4 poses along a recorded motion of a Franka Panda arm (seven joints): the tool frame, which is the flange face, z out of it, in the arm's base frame.
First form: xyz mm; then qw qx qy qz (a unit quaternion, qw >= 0).
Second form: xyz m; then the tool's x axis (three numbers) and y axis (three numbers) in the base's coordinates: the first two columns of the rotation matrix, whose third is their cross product. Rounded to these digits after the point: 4 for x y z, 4 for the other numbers.
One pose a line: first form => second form
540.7, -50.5, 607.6, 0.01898, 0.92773, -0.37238, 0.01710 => 0.5407, -0.0505, 0.6076, 0.7221, -0.6903, 0.0459, -0.6916, -0.7219, 0.0225
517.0, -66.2, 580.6, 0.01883, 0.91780, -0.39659, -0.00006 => 0.5170, -0.0662, 0.5806, 0.6854, -0.7280, 0.0148, -0.7280, -0.6847, 0.0346
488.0, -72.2, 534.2, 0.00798, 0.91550, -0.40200, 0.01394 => 0.4880, -0.0722, 0.5342, 0.6764, -0.7358, 0.0319, -0.7363, -0.6767, 0.0034
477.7, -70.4, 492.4, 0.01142, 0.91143, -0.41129, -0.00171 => 0.4777, -0.0704, 0.4924, 0.6617, -0.7498, 0.0063, -0.7497, -0.6614, 0.0222
